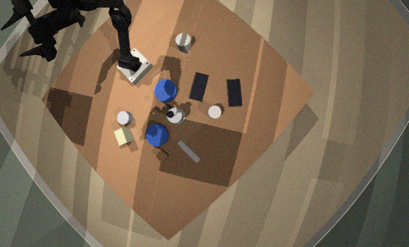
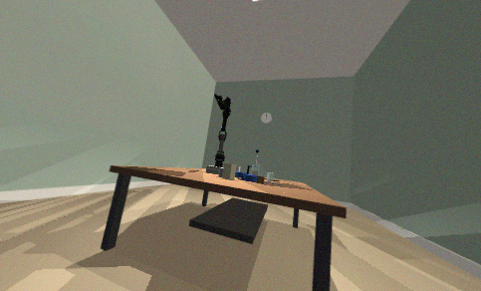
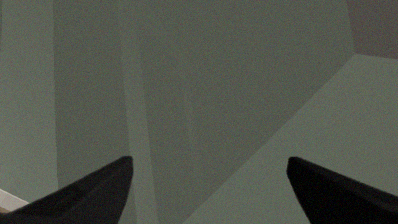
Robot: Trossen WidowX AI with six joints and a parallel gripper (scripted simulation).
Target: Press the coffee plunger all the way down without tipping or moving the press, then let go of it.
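My gripper tip is now 430 mm short of the coffee press, 70 mm to the right of it and 580 mm above it. Also, from my gripper tip: grey cup: 190 mm ahead, 110 mm to the right, 670 mm below; beige block: 250 mm ahead, 190 mm to the right, 650 mm below; white cylinder: 240 mm ahead, 420 mm to the left, 660 mm below.
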